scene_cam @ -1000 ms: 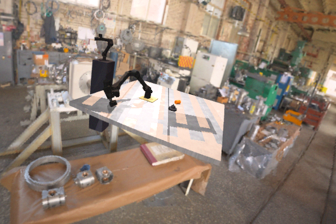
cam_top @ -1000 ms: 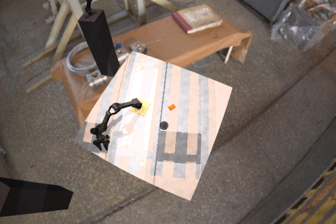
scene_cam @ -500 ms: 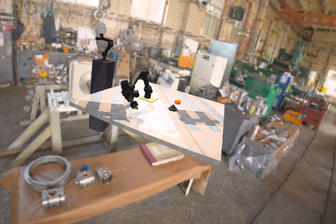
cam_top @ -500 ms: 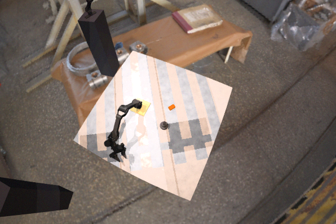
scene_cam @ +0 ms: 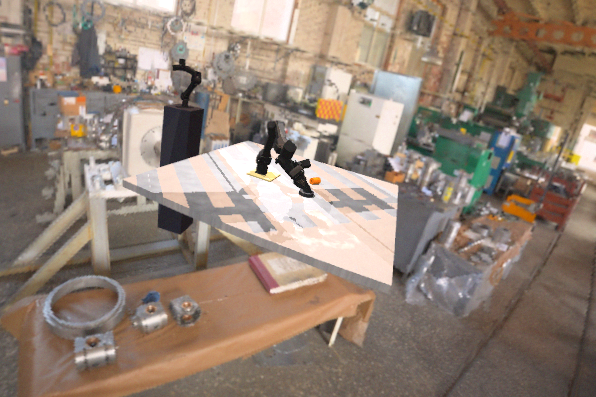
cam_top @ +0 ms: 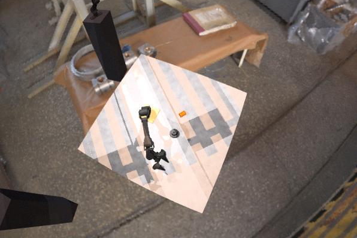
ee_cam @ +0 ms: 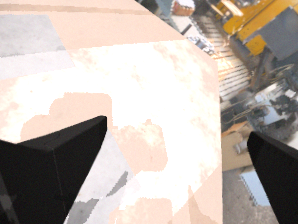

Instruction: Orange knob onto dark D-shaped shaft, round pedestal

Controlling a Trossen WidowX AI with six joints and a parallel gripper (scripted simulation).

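Now: the orange knob 550 mm to the left of my gripper tip and 140 mm below it. From my gripper tip the other things lie so: D-shaped shaft 30 mm behind, 340 mm to the left, 130 mm below.
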